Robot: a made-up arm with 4 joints.
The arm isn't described. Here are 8 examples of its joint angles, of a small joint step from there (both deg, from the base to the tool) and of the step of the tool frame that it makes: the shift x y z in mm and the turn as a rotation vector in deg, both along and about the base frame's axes.
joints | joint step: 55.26 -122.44 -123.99 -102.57 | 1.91 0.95 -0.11 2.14
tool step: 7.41 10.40 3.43 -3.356 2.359 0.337
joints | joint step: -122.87 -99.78 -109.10 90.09 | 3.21 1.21 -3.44 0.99
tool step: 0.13 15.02 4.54 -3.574 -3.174 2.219
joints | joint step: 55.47 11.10 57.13 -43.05 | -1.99 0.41 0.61 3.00
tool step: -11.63 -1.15 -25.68 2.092 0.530 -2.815
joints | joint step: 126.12 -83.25 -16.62 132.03 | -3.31 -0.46 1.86 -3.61
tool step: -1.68 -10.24 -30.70 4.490 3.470 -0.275
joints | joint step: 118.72 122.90 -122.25 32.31 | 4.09 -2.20 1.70 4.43
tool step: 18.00 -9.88 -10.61 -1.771 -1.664 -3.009
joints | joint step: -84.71 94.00 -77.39 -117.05 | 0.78 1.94 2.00 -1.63
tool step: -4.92 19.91 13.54 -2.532 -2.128 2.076
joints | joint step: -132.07 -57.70 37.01 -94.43 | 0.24 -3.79 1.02 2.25
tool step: -26.64 -4.60 15.57 1.459 4.270 3.588
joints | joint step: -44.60 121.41 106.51 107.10 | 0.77 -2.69 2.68 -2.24
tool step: -7.90 -13.50 -7.58 -0.266 4.782 -0.057
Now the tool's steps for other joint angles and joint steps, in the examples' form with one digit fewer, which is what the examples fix.
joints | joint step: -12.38 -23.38 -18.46 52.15 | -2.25 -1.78 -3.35 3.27
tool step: -10.0 30.8 6.2 -1.27 1.47 -4.63
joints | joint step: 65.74 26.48 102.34 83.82 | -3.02 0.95 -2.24 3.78
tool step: 11.1 -0.4 -0.2 -0.66 2.51 -1.33
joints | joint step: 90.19 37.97 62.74 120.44 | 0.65 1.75 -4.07 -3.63
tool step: 2.1 -17.7 23.3 -1.83 3.57 4.99
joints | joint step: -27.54 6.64 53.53 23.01 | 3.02 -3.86 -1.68 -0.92
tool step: -18.7 -30.2 6.2 -4.63 0.67 -3.35
